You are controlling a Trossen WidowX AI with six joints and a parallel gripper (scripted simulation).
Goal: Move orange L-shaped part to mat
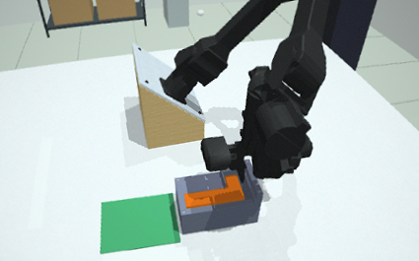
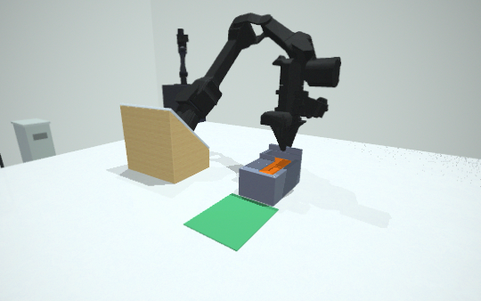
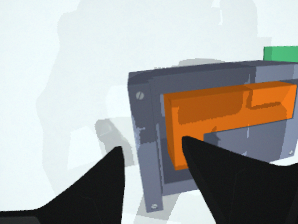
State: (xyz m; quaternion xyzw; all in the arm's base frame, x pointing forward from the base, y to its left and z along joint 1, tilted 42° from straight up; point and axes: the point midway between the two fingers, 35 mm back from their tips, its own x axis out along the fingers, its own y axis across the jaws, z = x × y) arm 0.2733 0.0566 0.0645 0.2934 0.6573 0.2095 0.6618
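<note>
My gripper tip is now 6 cm to the left of the orange L-shaped part, 4 cm above it and 1 cm past it. The rest, counted from my gripper tip: green mat (22 cm to the right, 10 cm below, 3 cm behind).
</note>
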